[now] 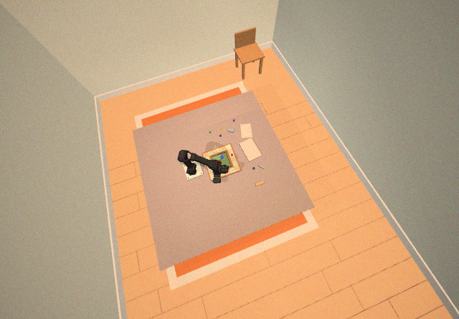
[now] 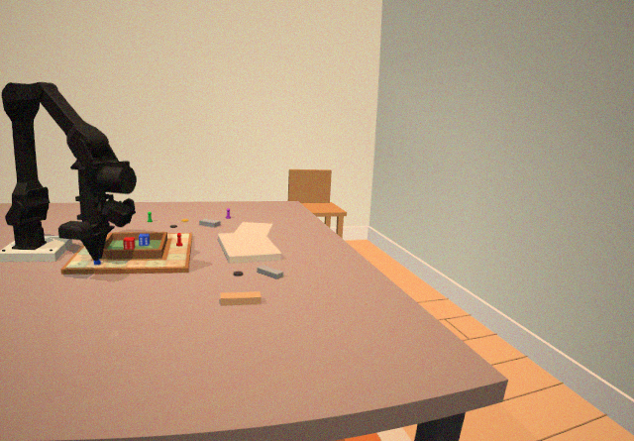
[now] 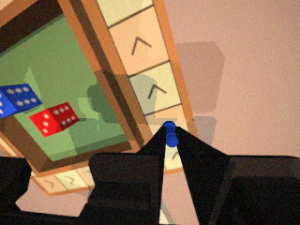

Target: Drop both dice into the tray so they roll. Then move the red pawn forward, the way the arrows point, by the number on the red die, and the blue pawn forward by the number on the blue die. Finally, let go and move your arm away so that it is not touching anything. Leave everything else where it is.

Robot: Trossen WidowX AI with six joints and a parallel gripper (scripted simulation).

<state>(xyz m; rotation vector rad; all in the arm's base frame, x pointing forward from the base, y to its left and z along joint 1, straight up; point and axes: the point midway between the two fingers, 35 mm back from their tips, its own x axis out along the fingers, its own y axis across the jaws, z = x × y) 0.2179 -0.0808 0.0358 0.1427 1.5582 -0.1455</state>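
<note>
Now: gripper tip 10 mm below the blue pawn. The rest, counted from my gripper tip: wooden block (330 mm ahead, 150 mm to the right, 20 mm below); then green tray (120 mm to the left, 50 mm ahead, 20 mm below); then red pawn (160 mm to the left, 160 mm ahead).
</note>
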